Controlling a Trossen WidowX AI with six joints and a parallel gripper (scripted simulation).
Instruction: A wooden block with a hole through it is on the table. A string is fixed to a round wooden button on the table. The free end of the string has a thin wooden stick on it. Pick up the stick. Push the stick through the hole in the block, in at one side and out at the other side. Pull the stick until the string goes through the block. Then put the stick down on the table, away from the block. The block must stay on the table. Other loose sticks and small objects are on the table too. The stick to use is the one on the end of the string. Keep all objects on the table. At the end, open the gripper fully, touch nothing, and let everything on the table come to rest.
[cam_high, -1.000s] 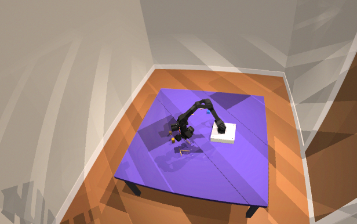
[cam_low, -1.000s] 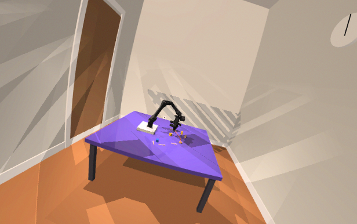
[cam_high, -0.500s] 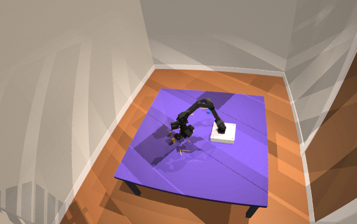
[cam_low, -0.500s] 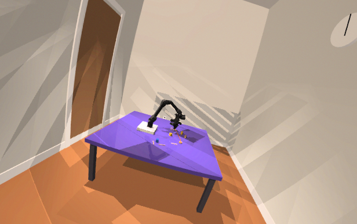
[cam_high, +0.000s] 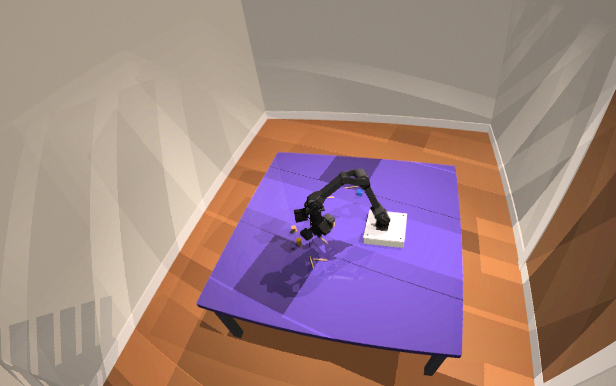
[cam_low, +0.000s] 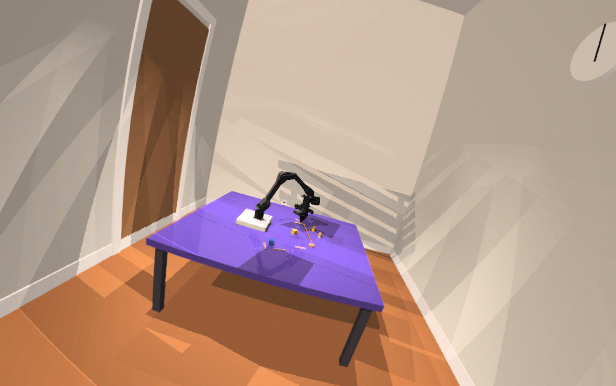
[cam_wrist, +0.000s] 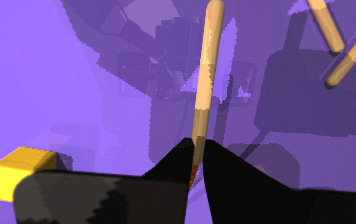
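Now: gripper tip 1 cm past the thin wooden stick and 1 cm to the right of it. The rest, counted from my gripper tip: yellow wooden block (2 cm behind, 14 cm to the right, 4 cm below); then yellow cylinder (11 cm ahead, 3 cm to the left, 4 cm below); then tan cylinder (17 cm ahead, 6 cm to the right, 4 cm below).
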